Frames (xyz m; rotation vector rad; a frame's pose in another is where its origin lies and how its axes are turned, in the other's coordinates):
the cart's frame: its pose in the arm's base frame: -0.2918 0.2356 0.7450 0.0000 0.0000 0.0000
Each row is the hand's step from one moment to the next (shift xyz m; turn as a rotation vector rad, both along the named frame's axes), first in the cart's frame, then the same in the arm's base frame.
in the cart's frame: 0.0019 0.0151 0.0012 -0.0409 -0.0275 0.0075
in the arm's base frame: 0.0019 0.0151 0.0012 -0.0409 -0.0275 0.0075
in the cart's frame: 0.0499 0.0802 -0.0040 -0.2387 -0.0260 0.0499
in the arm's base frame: 0.0499 0.0802 -0.0040 -0.2387 -0.0260 0.0499
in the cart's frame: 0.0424 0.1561 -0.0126 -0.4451 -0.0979 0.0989
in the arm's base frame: 0.0424 0.1561 -0.0126 -0.4451 -0.0979 0.0989
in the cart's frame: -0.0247 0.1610 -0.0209 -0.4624 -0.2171 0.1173
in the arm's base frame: -0.0247 0.1610 -0.0209 -0.4624 -0.2171 0.1173
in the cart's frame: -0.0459 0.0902 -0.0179 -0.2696 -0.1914 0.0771
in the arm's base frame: -0.0459 0.0902 -0.0179 -0.2696 -0.1914 0.0771
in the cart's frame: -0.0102 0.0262 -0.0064 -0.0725 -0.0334 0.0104
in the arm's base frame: -0.0102 0.0262 -0.0064 -0.0725 -0.0334 0.0104
